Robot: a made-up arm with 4 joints.
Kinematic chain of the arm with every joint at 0, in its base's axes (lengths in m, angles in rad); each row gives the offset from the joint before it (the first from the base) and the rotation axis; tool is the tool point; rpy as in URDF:
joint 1: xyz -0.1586 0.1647 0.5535 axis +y
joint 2: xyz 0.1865 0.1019 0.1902 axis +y
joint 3: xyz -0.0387 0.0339 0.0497 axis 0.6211 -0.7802 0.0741
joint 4: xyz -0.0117 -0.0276 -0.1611 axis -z
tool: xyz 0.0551 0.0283 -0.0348 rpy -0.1 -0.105 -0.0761
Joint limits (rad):
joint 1: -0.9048..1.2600
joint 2: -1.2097..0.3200
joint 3: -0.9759..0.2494
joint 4: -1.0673..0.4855
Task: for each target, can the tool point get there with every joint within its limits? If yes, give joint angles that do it. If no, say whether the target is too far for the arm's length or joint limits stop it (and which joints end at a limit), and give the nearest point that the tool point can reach.
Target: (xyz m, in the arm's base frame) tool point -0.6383 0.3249 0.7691
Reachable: no: joint limits stop it (at a limit: joint 1, joint 2, joint 3, joint 4) | nearest point -0.3042 0.2358 0.6566 | short by 0.364 m
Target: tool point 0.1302 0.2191 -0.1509
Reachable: no: too far | nearest point 0.0771 0.2669 0.2871 | short by 0.444 m
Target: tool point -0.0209 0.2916 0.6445
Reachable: yes | joints -0.3572 -0.1177 -0.2223 -0.3688
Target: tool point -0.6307 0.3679 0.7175
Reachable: no: joint limits stop it (at a limit: joint 1, joint 2, joint 3, joint 4) | nearest point -0.3042 0.2358 0.6566 | short by 0.357 m
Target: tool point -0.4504 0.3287 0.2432
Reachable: no: joint limits stop it (at a limit: joint 1, joint 2, joint 3, joint 4) | nearest point -0.1056 0.2358 0.3704 | short by 0.379 m
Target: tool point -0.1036 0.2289 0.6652
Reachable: yes | joints -0.6684 -0.0339 -0.5535 0.0915
